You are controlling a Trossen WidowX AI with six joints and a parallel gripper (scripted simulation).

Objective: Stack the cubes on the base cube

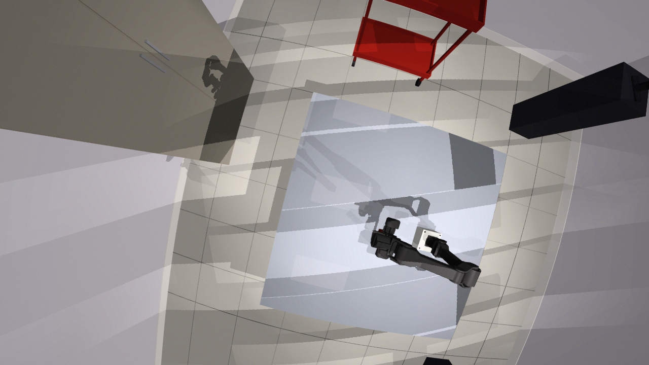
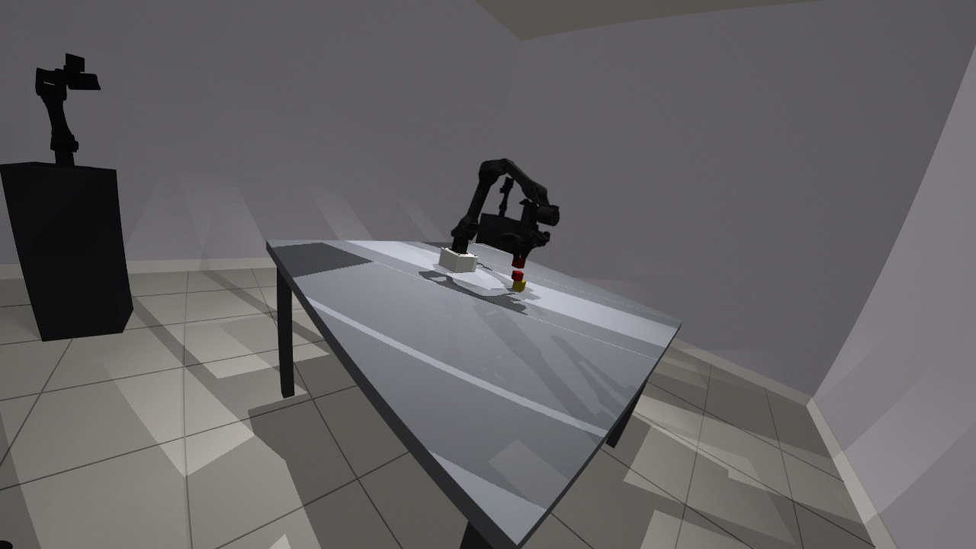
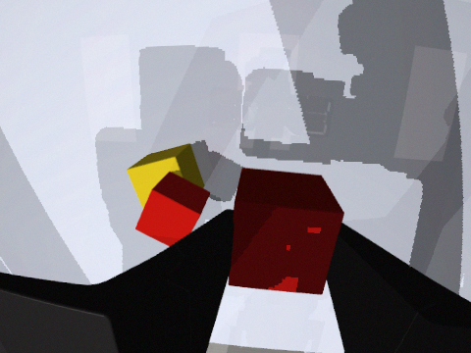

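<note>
The yellow cube is 30 mm behind my gripper tip, 80 mm to the left of it and 110 mm below it.
</note>
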